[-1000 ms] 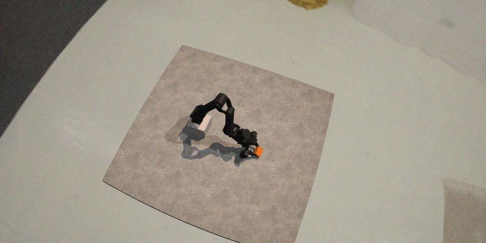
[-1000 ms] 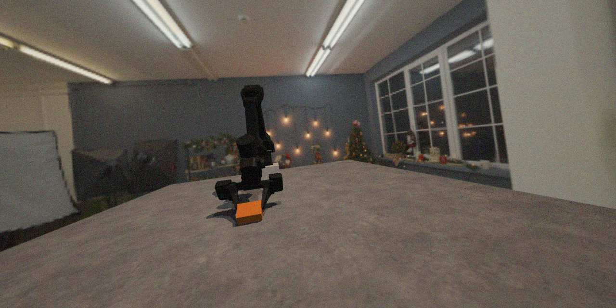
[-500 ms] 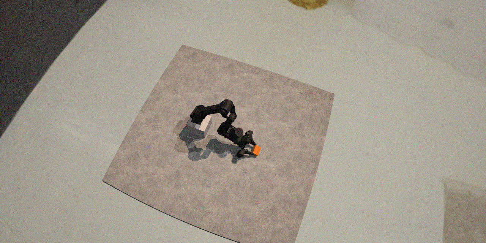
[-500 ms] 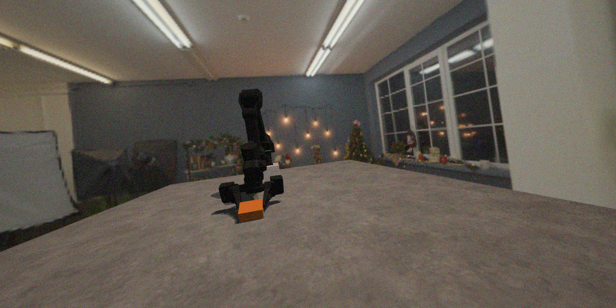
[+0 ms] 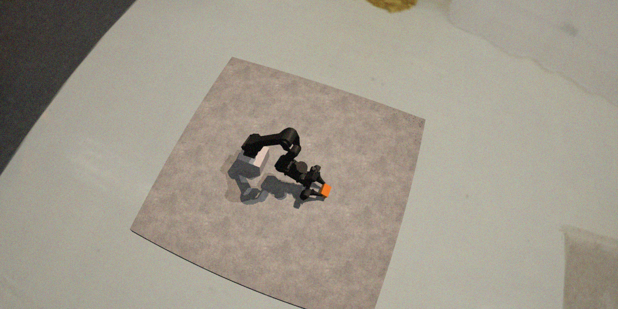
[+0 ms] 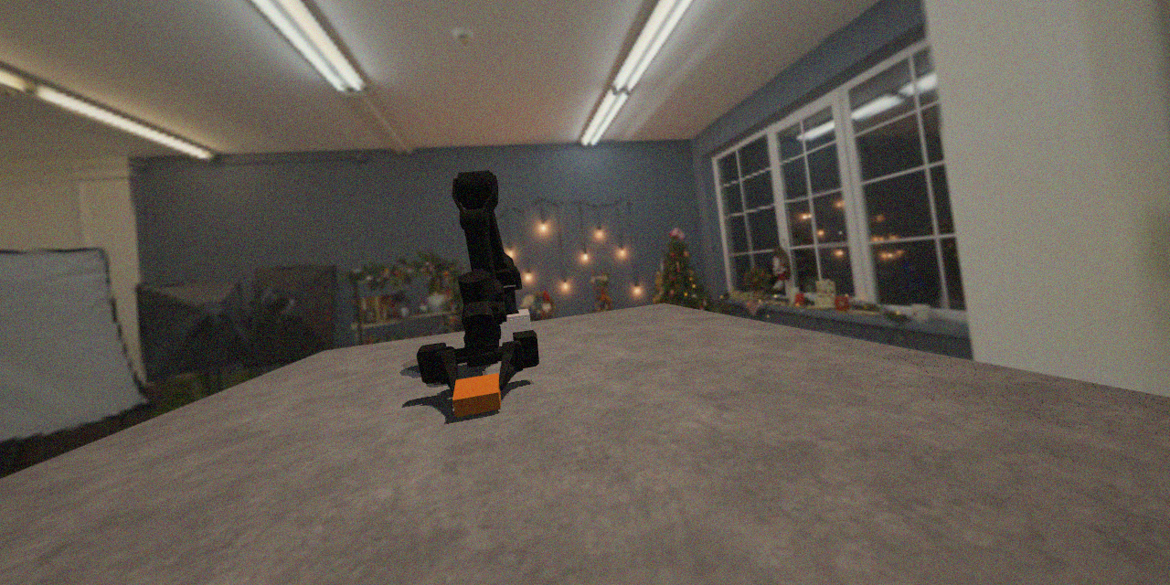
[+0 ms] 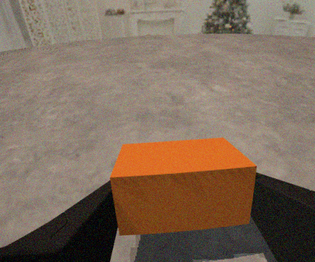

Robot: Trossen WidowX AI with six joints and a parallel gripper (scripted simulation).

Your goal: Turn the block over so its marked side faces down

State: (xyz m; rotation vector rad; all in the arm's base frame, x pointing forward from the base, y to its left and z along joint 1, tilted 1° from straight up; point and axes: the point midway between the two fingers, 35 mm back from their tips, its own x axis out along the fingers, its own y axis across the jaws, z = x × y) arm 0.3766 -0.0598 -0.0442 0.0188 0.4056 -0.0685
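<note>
My gripper tip is 10 mm above the block.
</note>
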